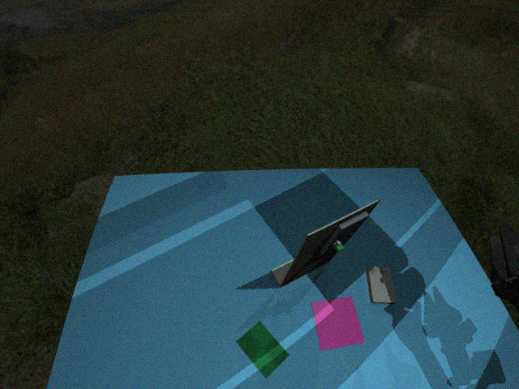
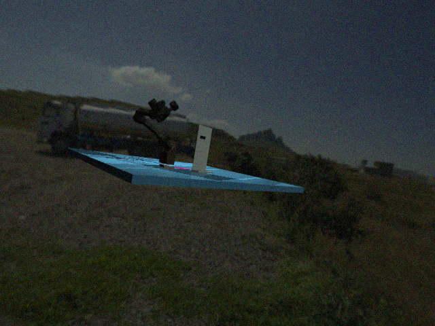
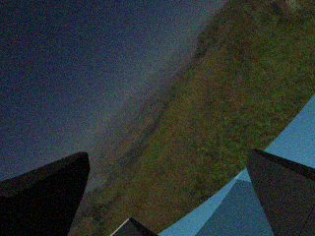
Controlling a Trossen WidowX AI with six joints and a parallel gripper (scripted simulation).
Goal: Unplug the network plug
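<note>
Right now the network plug is 200 mm to the left of my gripper tip, 140 mm below it and 90 mm ahead of it. Also, from my gripper tip: upright panel (230 mm below, 200 mm to the left, 120 mm ahead); then magenta square (370 mm below, 160 mm to the left, 40 mm behind).
</note>
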